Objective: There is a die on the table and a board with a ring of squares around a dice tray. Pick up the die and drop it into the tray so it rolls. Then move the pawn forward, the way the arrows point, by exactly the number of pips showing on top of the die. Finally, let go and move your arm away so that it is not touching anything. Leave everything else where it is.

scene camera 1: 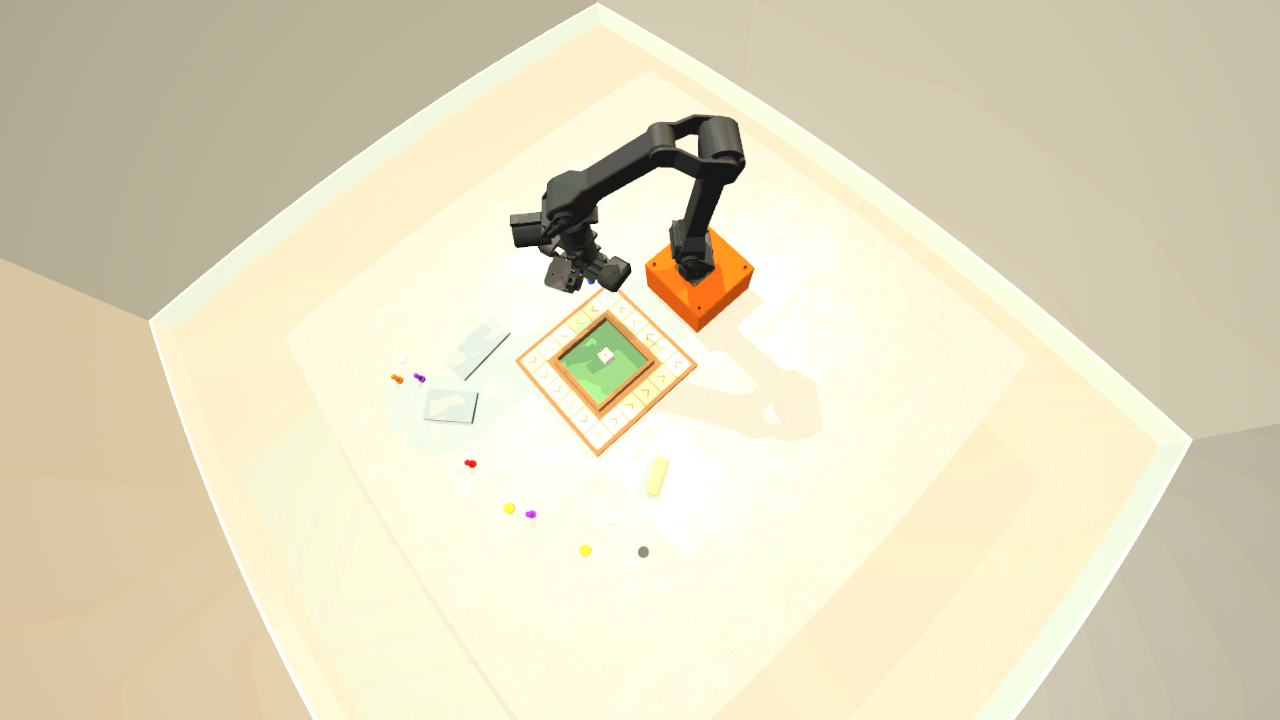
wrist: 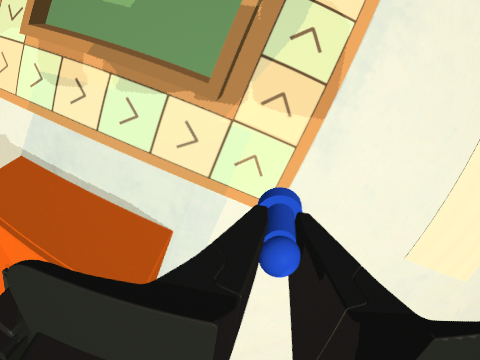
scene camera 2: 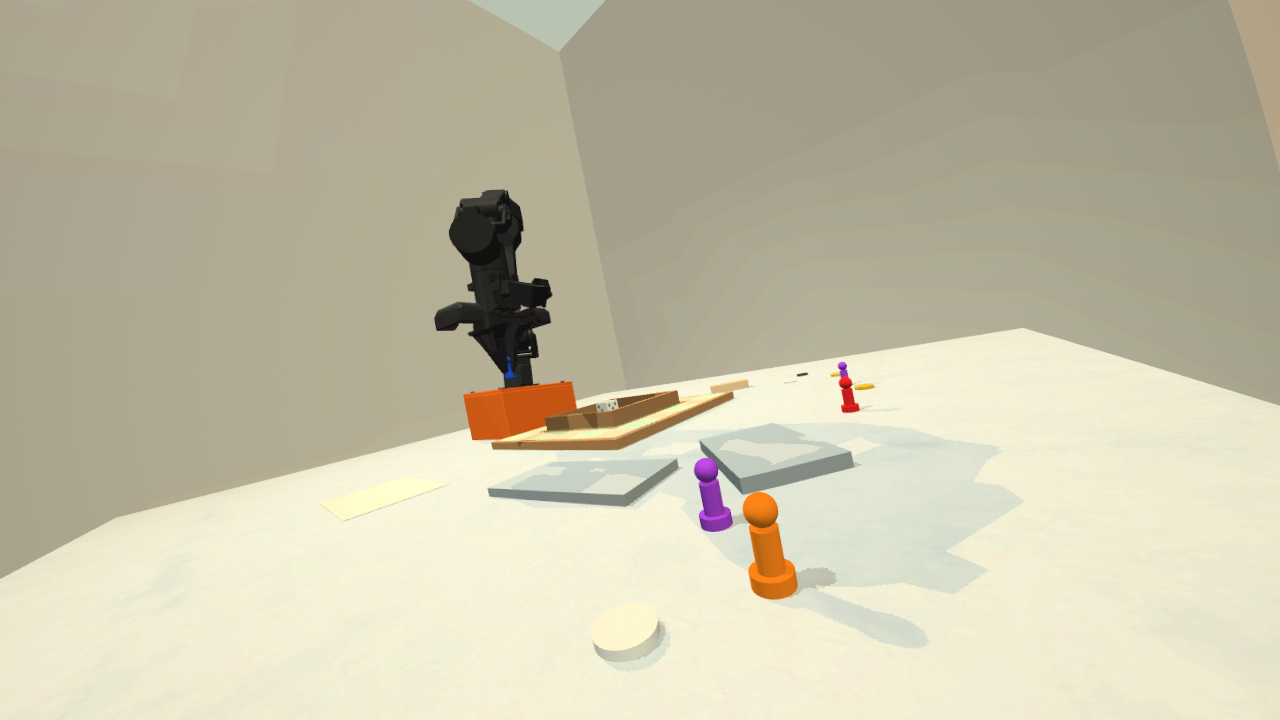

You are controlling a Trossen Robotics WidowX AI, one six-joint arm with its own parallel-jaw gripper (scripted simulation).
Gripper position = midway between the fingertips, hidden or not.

Observation:
My gripper (scene camera 2: 508,372) carries a blue pawn (wrist: 280,256). Also in view: a pale card (scene camera 2: 345,507), an orange pawn (scene camera 2: 772,577) and a purple pawn (scene camera 2: 715,517).
The pale card shows as well in scene camera 1 (scene camera 1: 530,265). My gripper shows as well in scene camera 1 (scene camera 1: 590,279) and in the wrist view (wrist: 279,220). The wrist view misses the orange pawn: it is out of frame.

